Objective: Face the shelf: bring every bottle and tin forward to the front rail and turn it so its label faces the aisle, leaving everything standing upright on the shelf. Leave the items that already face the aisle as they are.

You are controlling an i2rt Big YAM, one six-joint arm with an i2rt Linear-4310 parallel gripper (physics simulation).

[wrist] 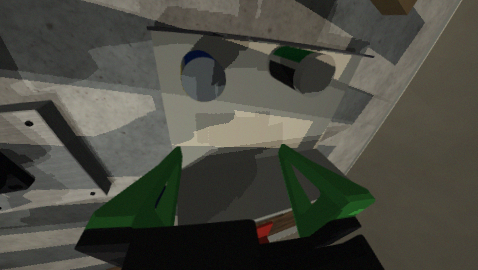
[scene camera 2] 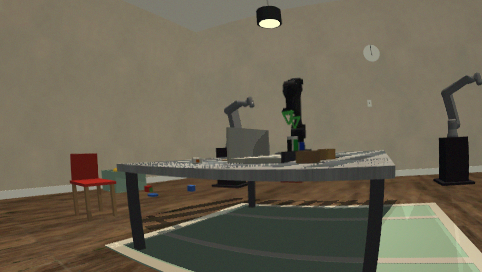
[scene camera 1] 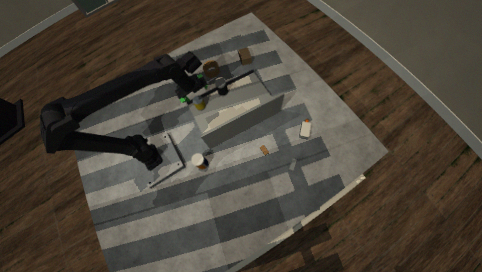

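The grey shelf has a tall back panel and a dark front rail. A blue-and-yellow tin stands upright near one end. A green-and-black tin with a grey lid stands upright near the rail. In the wrist view the blue tin's blue side and the other tin's green side show toward the rail. My gripper is open and empty, above the tins. A white-topped orange and dark-blue tin stands off the shelf.
A wooden ring and a wooden block lie beyond the rail. Behind the back panel are a small brown piece, a pale piece and a white box with an orange end. The arm's base stands beside the white-topped tin.
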